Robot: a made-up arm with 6 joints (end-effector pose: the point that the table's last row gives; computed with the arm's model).
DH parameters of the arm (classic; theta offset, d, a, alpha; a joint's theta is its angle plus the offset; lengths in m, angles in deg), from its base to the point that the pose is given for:
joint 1: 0 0.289 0 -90
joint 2: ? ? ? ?
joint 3: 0 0 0 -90
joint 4: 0 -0.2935 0 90
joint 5: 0 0.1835 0 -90
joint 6: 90 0 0 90
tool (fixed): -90 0 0 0
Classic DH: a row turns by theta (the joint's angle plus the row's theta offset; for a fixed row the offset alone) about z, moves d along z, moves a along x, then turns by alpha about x.
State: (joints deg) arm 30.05 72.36 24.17 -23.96 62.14 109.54
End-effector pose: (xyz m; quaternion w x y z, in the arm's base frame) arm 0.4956 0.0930 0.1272 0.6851 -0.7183 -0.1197 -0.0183
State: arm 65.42 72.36 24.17 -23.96 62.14 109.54
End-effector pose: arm 0.3503 0.3627 0.1272 0.6583 -0.6480 -0.3322 0.1907
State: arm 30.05 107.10 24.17 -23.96 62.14 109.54
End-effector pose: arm 0.3424 0.0044 -0.1149 0.5774 -0.7927 0.0601 0.1860
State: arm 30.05 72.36 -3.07 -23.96 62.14 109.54
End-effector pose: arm 0.3758 0.0237 0.0929 0.6056 -0.7826 0.0212 0.1427
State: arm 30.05 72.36 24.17 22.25 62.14 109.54
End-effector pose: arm 0.5896 0.1449 0.2232 0.4572 -0.7784 -0.4141 0.1165
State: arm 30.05 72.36 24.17 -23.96 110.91 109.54
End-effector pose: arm 0.4956 0.0930 0.1272 0.6334 -0.6051 -0.2938 -0.3825
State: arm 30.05 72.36 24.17 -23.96 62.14 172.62
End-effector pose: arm 0.4956 0.0930 0.1272 0.2082 -0.9706 -0.0924 -0.0782
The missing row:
joint 2: -90 0 0.352 180
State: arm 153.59 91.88 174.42 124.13 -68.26 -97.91
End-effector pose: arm -0.2601 0.0142 0.5882 0.6119 0.7117 0.0429 0.3425
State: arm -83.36 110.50 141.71 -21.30 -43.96 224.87
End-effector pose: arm -0.0987 -0.6309 0.2608 0.1388 0.8130 -0.5286 -0.2010
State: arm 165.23 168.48 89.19 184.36 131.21 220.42
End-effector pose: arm -0.1541 -0.1486 -0.3469 0.3480 0.8954 -0.1752 0.2155
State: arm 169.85 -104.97 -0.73 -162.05 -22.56 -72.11
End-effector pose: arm 0.3211 -0.2348 0.4965 0.7856 0.3979 -0.4640 0.0958
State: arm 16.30 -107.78 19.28 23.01 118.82 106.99
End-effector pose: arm -0.4990 -0.3219 0.3725 0.3772 -0.3745 0.4289 0.7304
